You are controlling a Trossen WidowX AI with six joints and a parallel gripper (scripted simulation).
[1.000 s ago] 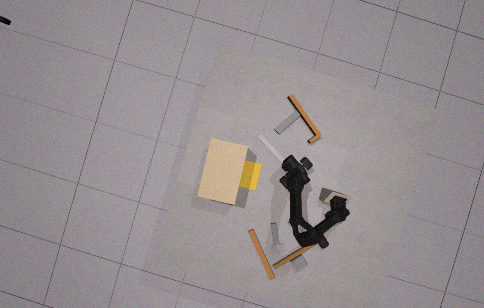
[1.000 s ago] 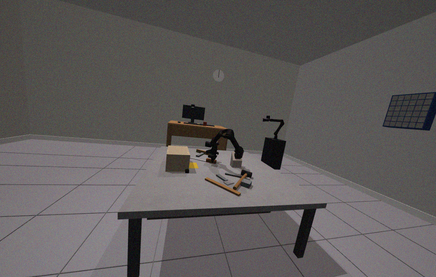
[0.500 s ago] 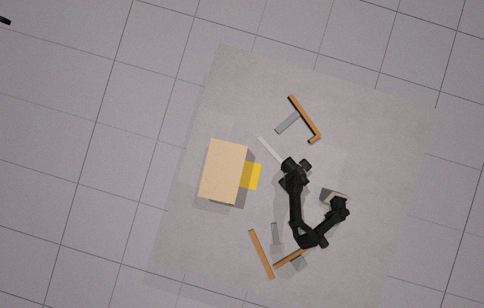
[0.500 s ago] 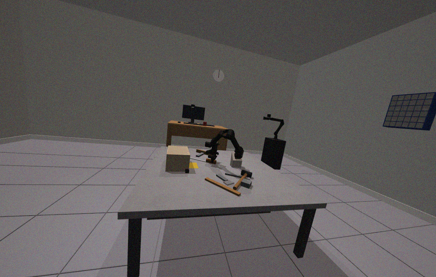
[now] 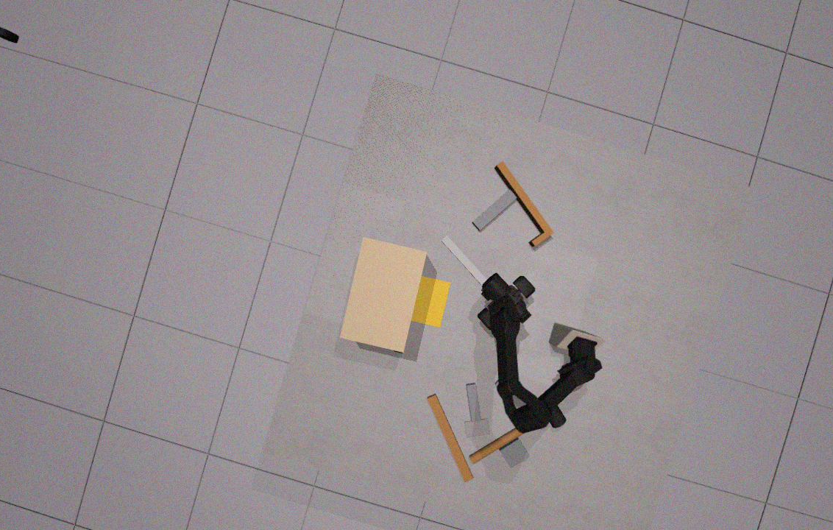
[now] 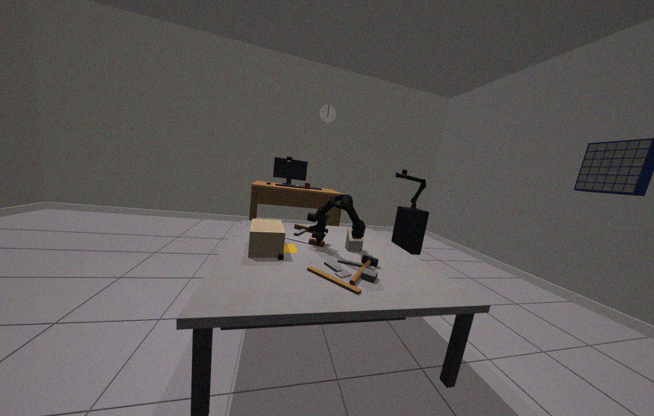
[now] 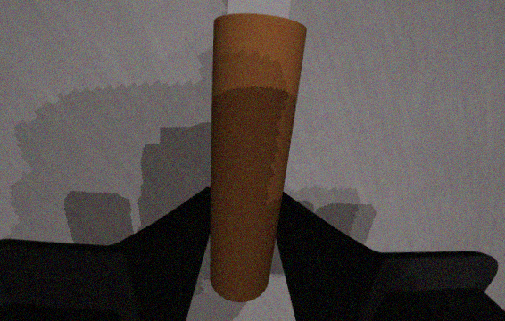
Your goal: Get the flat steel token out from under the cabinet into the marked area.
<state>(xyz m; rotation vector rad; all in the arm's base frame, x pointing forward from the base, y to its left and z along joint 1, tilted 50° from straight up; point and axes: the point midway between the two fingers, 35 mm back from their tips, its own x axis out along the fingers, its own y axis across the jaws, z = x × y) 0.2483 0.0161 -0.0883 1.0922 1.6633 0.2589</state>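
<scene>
Right now the grey l-shaped bracket is 380 mm to the left of my gripper tip and 20 mm behind it. Round my gripper tip: grey bar (280 mm to the right, 100 mm ahead); then wooden stick (480 mm to the left, 30 mm ahead); then grey steel token (330 mm ahead, 110 mm to the left, 10 mm below).
</scene>
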